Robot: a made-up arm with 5 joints. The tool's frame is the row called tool.
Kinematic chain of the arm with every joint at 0, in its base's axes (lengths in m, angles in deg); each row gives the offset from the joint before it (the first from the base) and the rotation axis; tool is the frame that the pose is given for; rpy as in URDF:
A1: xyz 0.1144 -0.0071 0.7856 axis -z
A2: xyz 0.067 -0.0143 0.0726 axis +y
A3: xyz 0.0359 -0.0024 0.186 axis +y
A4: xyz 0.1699 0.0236 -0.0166 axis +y
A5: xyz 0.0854 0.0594 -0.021 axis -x
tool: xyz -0.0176 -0.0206 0.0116 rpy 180 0 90
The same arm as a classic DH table. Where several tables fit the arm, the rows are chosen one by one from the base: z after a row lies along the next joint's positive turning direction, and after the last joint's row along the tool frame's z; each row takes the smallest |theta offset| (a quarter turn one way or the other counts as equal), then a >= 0, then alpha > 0; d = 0 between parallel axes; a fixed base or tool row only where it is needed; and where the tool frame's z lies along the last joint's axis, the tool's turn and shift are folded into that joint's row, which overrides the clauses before.
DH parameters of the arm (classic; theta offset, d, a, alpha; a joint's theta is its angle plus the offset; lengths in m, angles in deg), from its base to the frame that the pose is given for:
base (fixed): -3.55 0 0.1146 180
A1: -3.55 -0.8582 0.067 90
A2: -79.08 0 0.1894 0
A3: 84.66 0 0.1707 0
A4: 84.42 0.0663 0.021 -90
A5: 90 -0.0678 0.0206 90
tool (fixed): 180 -0.0116 0 0

